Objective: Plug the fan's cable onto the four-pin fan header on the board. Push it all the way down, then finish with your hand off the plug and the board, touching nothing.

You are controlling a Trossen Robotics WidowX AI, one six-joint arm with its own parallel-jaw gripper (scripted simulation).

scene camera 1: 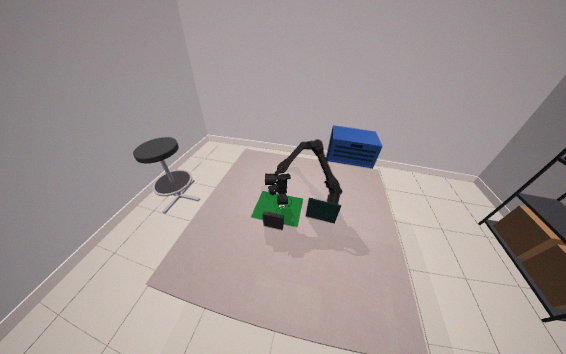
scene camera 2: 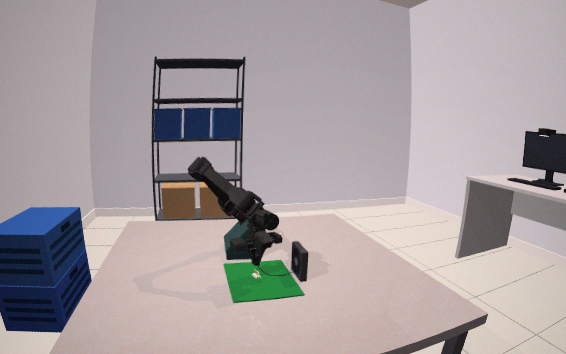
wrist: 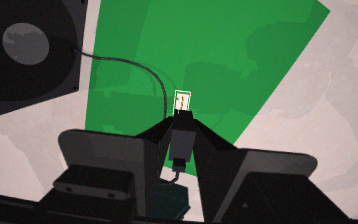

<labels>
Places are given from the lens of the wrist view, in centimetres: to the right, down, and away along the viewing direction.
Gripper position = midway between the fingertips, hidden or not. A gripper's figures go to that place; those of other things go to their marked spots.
my gripper (wrist: 182, 122): 0, 1, 11
dark fan plug (wrist: 183, 133): 0, 2, 8
green board (wrist: 231, 64): 7, -6, 14
The marked spots on the dark fan plug and the green board are 12 cm apart.
</labels>
